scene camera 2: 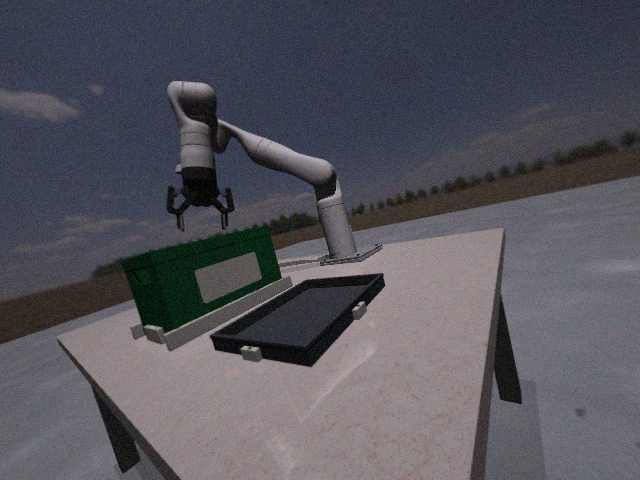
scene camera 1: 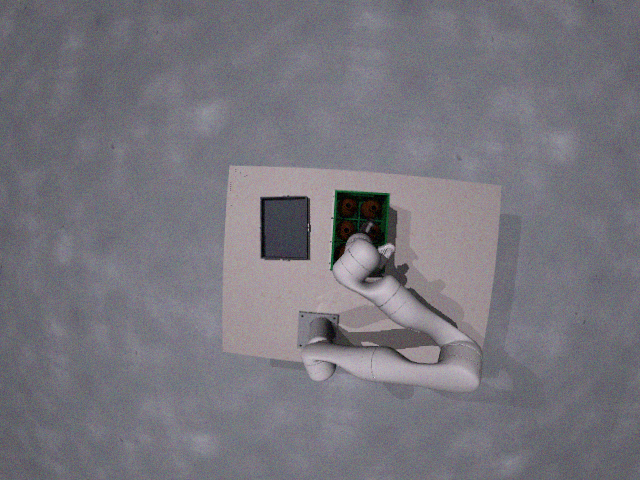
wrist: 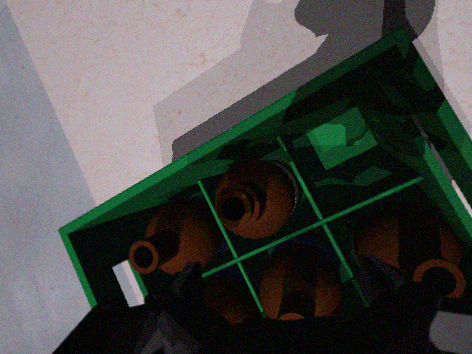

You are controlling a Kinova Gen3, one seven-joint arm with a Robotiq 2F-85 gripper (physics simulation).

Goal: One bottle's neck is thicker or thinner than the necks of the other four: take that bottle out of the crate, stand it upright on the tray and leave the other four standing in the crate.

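Where they show: gripper, fingertip midpoint: (scene camera 2: 204, 230) (wrist: 278, 275); arm's base, link origin: (scene camera 2: 343, 255) (scene camera 1: 321, 327).
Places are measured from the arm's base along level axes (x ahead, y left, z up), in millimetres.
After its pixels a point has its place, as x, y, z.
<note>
The green crate (scene camera 1: 361, 192) {548, -79, 160} (scene camera 2: 178, 299) {525, 9, 62} (wrist: 180, 162) {438, -180, 160} holds five brown bottles upright. In the wrist view, the upper row holds a left bottle (scene camera 1: 371, 209) {496, -121, 147} (wrist: 187, 232) {481, -132, 108} and a middle bottle (wrist: 270, 210) {404, -122, 109}. The lower row holds a left bottle (scene camera 1: 348, 207) {493, -42, 148} (wrist: 225, 302) {477, -61, 99}, a middle bottle (scene camera 1: 346, 230) {414, -44, 148} (wrist: 300, 272) {402, -67, 105} and a right bottle (scene camera 1: 339, 251) {336, -31, 106} (wrist: 385, 242) {335, -69, 108}. The right bottle's mouth ring looks widest there; two lower necks are partly or wholly hidden. My gripper (scene camera 2: 202, 227) {399, -93, 185} (wrist: 278, 275) {399, -93, 185} is open and empty above the crate. The dark tray (scene camera 1: 285, 227) {396, 197, -10} (scene camera 2: 310, 315) {408, 218, -10} holds no bottle.
The crate's upper-right compartment (wrist: 345, 145) {318, -150, -7} in the wrist view is empty. A pale rail (scene camera 2: 227, 315) {450, 15, -5} runs along the crate's foot, between crate and tray. Small pale blocks (scene camera 2: 251, 353) {526, 225, -4} (scene camera 2: 359, 310) {390, 305, -4} sit against the tray's outside. The arm's base (scene camera 1: 318, 330) {43, 8, 139} (scene camera 2: 338, 232) {34, 28, 84} stands on the table.
</note>
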